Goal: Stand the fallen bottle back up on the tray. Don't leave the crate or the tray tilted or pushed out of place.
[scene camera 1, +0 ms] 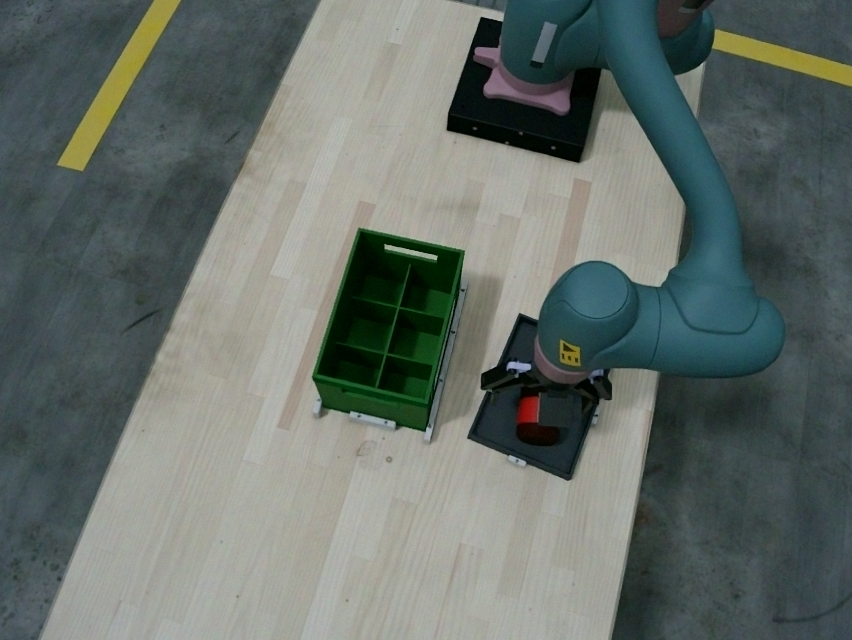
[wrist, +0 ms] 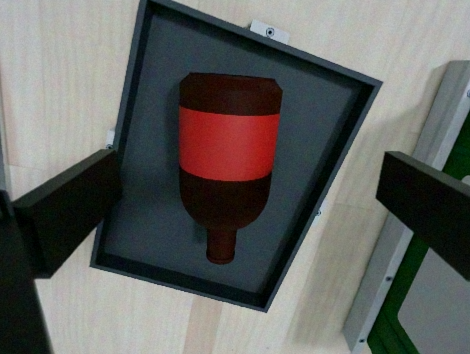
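A dark brown bottle with a red label [scene camera 1: 528, 416] [wrist: 227, 145] lies on its side on the dark grey tray [scene camera 1: 568, 473] [wrist: 320, 62]. In the wrist view its base is toward the top and its neck toward the bottom. The tray lies on the table. My gripper [scene camera 1: 546, 396] [wrist: 249, 174] is open above the tray, its fingers wide apart on either side of the bottle and not touching it. In scene camera 1 the arm and gripper hide part of the bottle and tray. The green crate [scene camera 1: 371, 399] [wrist: 385, 327] stands upright beside the tray, its visible compartments empty.
Light metal strips [scene camera 1: 446, 358] [wrist: 432, 130] run along the crate's side facing the tray. Small metal blocks [scene camera 1: 516, 460] [wrist: 270, 32] sit against the tray's edges. The robot's black base plate [scene camera 1: 513, 134] is at the back of the table.
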